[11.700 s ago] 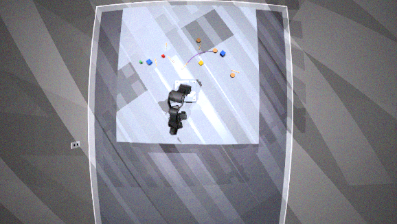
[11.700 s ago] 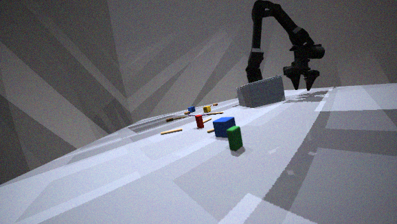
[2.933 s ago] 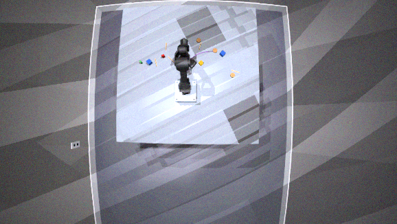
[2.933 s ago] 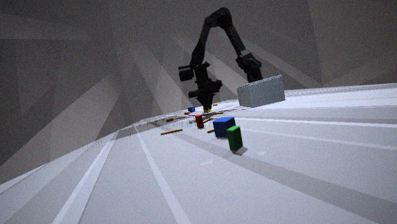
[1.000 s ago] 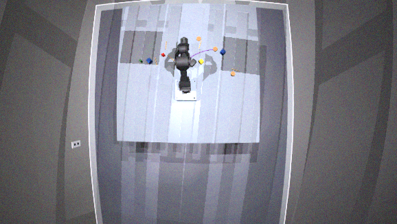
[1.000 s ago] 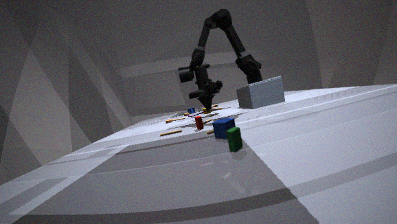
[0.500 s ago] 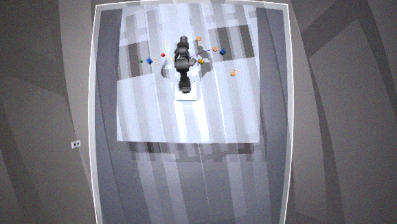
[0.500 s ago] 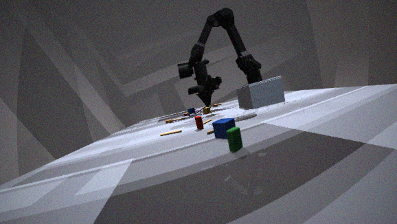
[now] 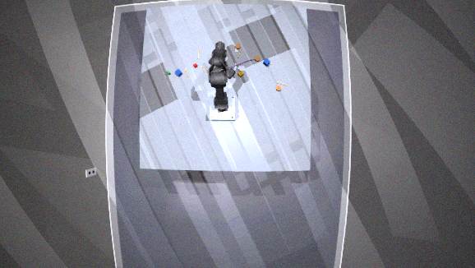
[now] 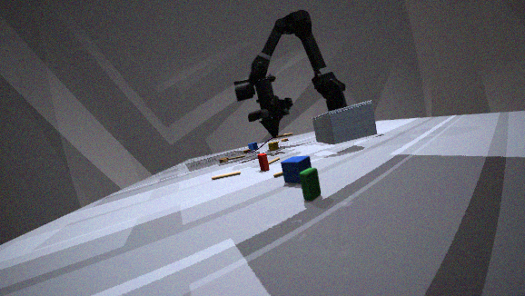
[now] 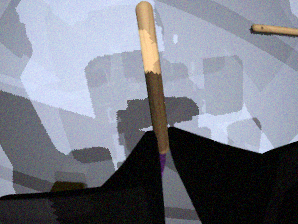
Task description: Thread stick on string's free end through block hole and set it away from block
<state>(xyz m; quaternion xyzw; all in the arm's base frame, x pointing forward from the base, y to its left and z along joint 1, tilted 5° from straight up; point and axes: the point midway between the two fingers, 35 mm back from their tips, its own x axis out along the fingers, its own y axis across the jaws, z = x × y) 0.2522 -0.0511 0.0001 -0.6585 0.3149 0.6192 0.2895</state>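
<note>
Now: gripper tip 2 cm past the yellow wooden block, 12 cm to the left of it and 4 cm above it. From my gripper tip the other things lie so: thin wooden stick (1 cm behind, 1 cm to the left); round orange button (7 cm ahead, 27 cm to the right, 5 cm below); red block (11 cm ahead, 19 cm to the left, 4 cm below).
</note>
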